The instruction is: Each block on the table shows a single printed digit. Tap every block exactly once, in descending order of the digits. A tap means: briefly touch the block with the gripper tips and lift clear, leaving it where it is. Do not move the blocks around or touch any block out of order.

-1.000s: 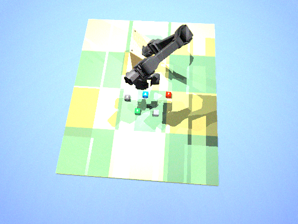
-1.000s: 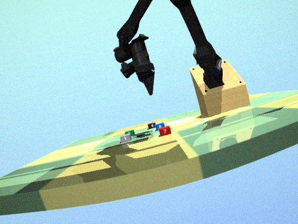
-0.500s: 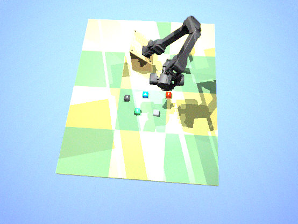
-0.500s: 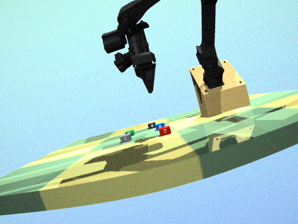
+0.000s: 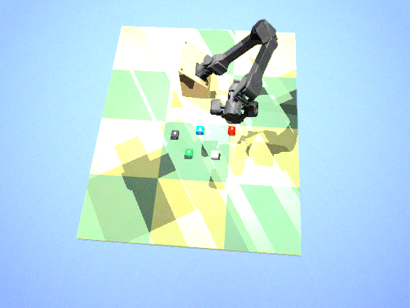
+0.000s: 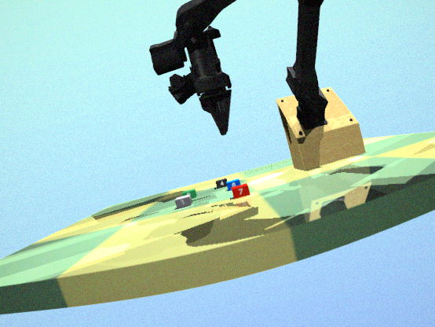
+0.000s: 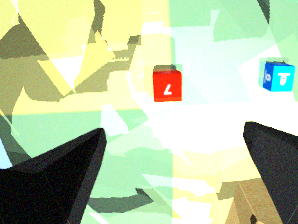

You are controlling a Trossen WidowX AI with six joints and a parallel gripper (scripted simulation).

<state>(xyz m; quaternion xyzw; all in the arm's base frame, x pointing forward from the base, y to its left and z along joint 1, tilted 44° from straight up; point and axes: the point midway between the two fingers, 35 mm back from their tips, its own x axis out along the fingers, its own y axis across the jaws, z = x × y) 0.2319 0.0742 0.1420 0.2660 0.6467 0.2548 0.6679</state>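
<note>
The red block is 12 cm below my gripper tip. Round my gripper tip: green block (12 cm ahead, 18 cm to the right, 12 cm below); blue block (14 cm to the right, 12 cm below); grey-white block (12 cm ahead, 7 cm to the right, 12 cm below).
</note>
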